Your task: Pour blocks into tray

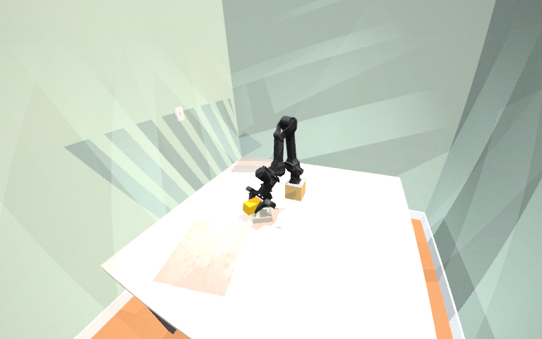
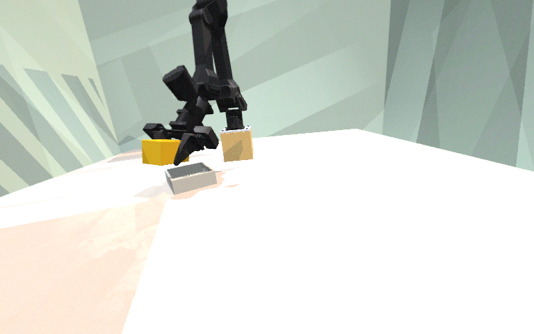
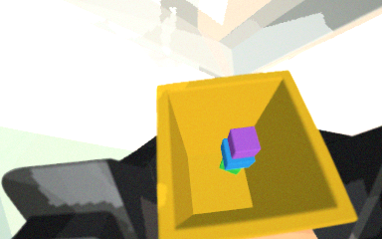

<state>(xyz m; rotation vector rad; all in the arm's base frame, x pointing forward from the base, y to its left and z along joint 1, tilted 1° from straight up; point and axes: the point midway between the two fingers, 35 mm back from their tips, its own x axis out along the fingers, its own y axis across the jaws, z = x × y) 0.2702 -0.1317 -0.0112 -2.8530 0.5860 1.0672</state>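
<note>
My gripper tip is 20 mm to the right of the purple block and 10 mm below it. Round my gripper tip: blue block (10 mm ahead, 10 mm to the left, 20 mm above); yellow square cup (10 mm ahead, 30 mm above).
</note>
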